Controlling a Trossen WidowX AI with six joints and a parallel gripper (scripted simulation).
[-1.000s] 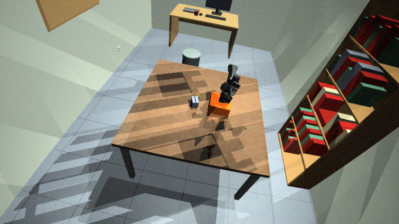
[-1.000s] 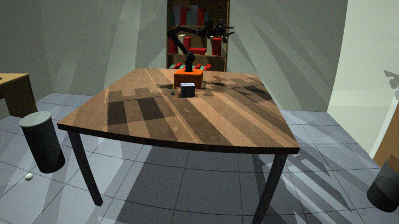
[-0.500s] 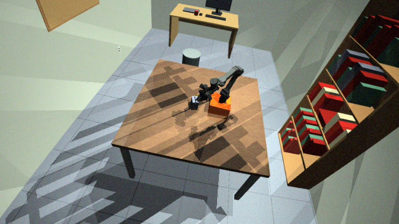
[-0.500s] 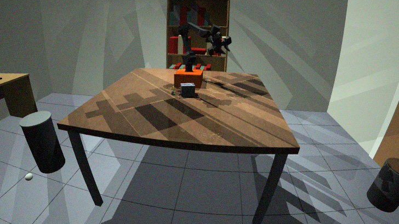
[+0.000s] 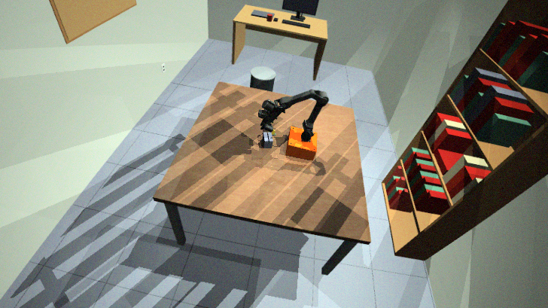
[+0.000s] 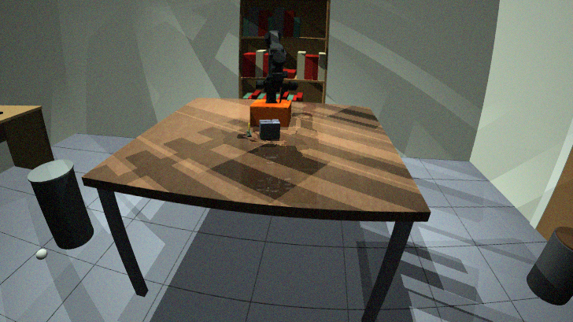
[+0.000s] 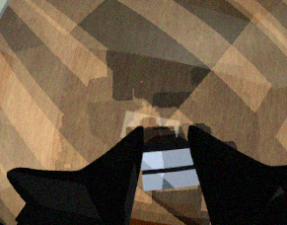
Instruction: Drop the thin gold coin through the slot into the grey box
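Now: the gold coin 150 mm below my gripper tip, 130 mm to the right of it and 90 mm behind it.
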